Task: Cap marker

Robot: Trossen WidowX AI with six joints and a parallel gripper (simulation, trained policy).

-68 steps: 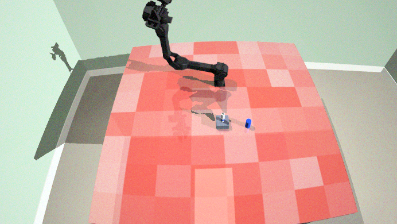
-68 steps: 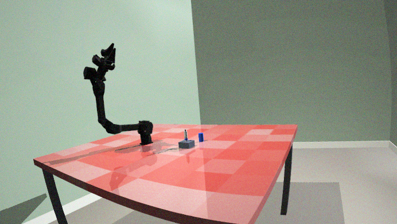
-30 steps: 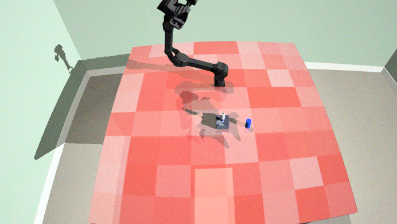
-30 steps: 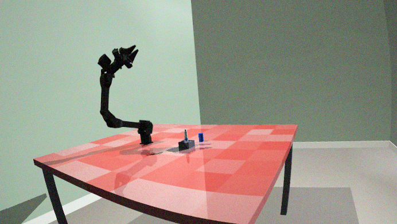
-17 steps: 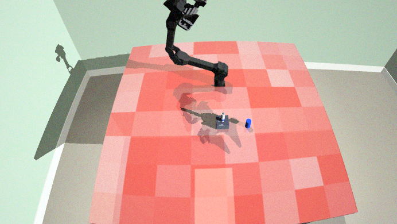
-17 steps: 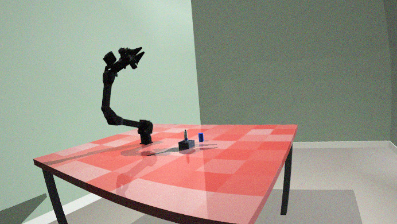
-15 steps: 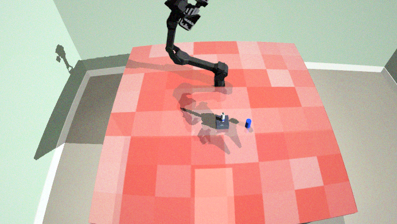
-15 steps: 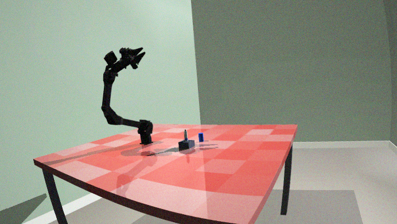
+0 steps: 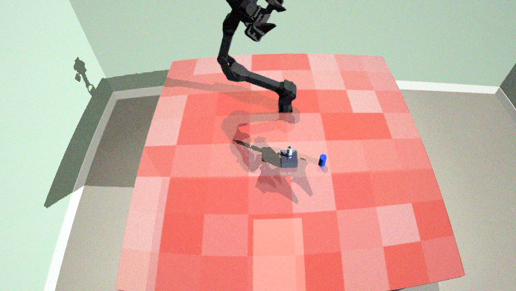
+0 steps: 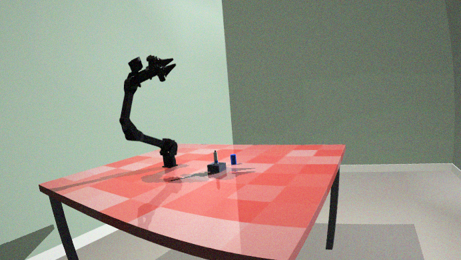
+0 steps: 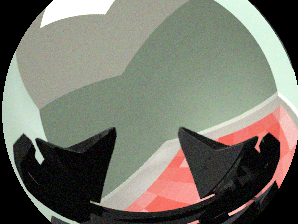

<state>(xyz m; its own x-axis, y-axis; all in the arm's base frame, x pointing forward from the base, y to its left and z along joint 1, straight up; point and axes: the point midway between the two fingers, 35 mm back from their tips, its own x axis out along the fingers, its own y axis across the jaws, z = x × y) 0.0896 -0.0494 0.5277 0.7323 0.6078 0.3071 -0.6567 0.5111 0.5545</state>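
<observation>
The blue cap is 20 cm ahead of my gripper tip, 16 cm to the left of it and 51 cm below it. Also, from my gripper tip: holder block: 18 cm ahead, 3 cm to the left, 52 cm below.
</observation>
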